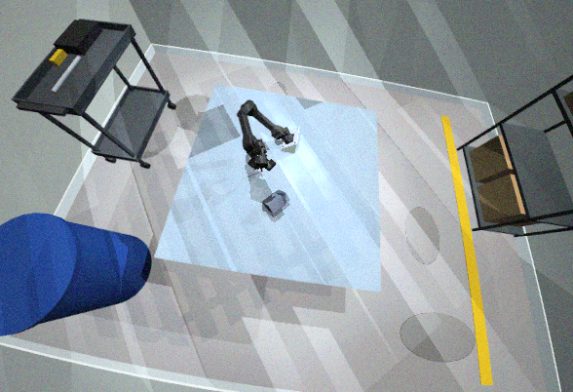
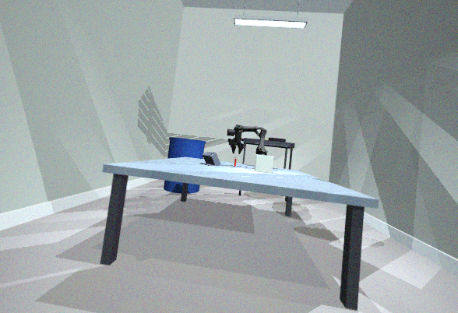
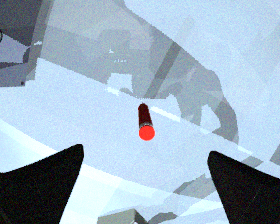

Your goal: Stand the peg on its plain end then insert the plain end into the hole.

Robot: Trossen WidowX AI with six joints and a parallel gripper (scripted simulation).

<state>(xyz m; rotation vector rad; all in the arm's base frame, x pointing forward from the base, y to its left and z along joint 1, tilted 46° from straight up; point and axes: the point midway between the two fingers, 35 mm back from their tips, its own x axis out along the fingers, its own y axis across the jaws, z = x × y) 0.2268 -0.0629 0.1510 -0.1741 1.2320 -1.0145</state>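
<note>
Now: gripper tip 60 mm above the peg. The rest, counted from my gripper tip: sloped panel (200 mm ahead, 120 mm to the left, 70 mm below).
</note>
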